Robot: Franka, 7 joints.
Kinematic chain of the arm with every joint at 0, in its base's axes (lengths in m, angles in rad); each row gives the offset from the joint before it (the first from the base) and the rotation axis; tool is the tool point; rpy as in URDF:
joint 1: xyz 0 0 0.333 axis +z
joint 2: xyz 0 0 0 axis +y
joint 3: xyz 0 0 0.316 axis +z
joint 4: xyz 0.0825 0 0 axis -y
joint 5: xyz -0.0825 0 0.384 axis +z
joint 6: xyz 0 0 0 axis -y
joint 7: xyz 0.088 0 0 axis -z
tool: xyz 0 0 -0.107 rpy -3.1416 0 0
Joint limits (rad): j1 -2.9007..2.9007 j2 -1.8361..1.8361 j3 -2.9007..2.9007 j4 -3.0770..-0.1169 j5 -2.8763..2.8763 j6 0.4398..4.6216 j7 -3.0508..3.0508
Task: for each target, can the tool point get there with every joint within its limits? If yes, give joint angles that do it. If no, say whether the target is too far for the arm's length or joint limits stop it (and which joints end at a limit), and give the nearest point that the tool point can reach.
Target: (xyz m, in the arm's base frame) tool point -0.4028 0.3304 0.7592
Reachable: yes | joints 1.4837 0.5629 1.8181 -1.3810 1.1713 4.1889 -1.2159
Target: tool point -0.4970 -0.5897 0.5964
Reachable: yes | joints 0.3604 -1.4222 -1.1424 -1.0827 0.0940 3.3461 1.8748
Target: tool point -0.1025 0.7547 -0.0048
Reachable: yes | joints 1.9672 1.4884 -0.4850 -0.9583 -0.3665 2.6782 1.5269
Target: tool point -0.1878 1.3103 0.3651
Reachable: no: too far | nearest point -0.1217 0.8490 0.3538 | short by 0.466 m
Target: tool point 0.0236 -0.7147 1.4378
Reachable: no: too far | nearest point 0.0154 -0.4659 1.0532 | short by 0.458 m
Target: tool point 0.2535 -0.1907 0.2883
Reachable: yes | joints -1.8896 -1.3300 1.8166 -2.6645 -0.5548 1.6088 0.5447
